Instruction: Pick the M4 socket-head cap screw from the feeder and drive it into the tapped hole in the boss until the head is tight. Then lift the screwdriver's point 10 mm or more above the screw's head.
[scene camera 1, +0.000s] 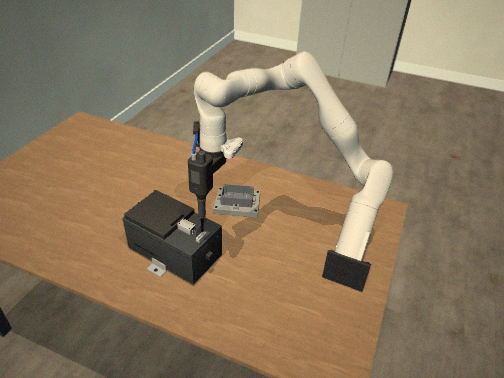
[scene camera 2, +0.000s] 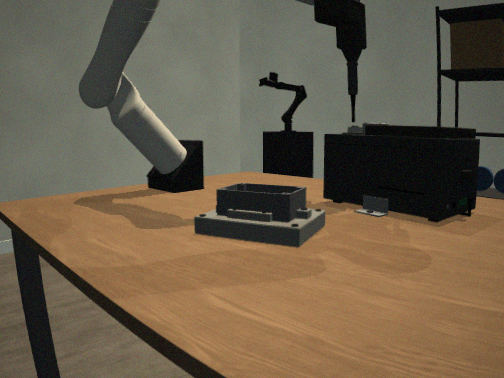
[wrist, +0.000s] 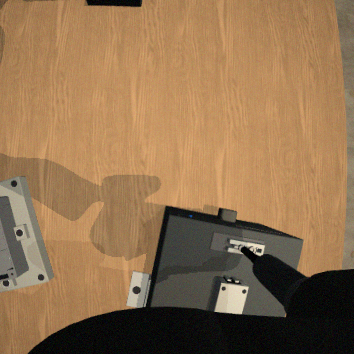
Scene:
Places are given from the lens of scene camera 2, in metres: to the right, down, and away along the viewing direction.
grey base plate (scene camera 2: 275, 232): 0.03, 0.06, 0.54
black feeder (scene camera 2: 350, 171): 0.20, -0.04, 0.79
The marked spots on the black feeder and the grey base plate are 0.31 m apart.

